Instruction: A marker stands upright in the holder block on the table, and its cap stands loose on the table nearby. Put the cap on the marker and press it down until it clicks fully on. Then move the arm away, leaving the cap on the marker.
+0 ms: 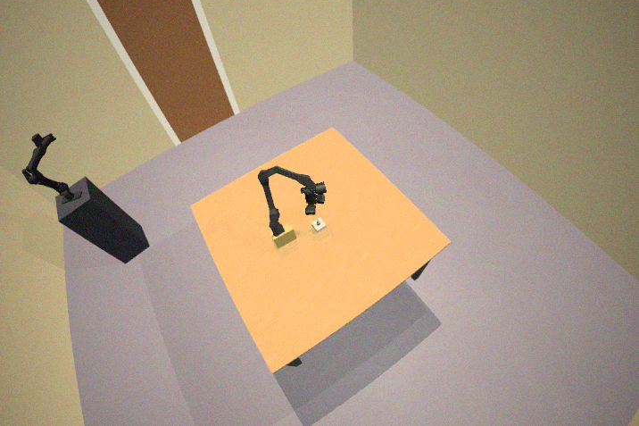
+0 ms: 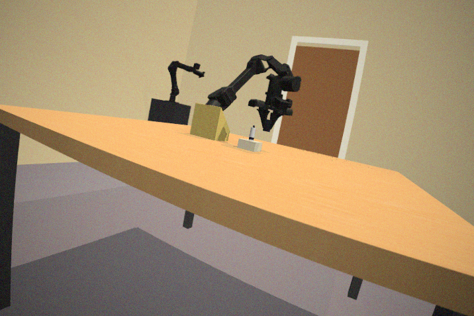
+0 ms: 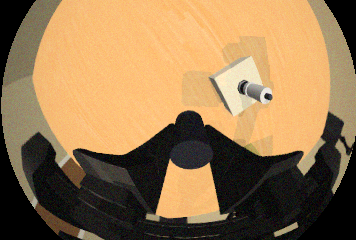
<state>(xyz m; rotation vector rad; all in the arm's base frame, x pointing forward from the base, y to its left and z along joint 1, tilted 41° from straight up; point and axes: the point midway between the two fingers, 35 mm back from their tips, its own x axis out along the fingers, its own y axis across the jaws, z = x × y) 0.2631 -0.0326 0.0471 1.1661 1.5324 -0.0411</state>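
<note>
My gripper tip is now 3 cm past the white holder block, 9 cm to the left of it and 7 cm above it. Also, from my gripper tip: black marker cap: 1 cm above.
</note>
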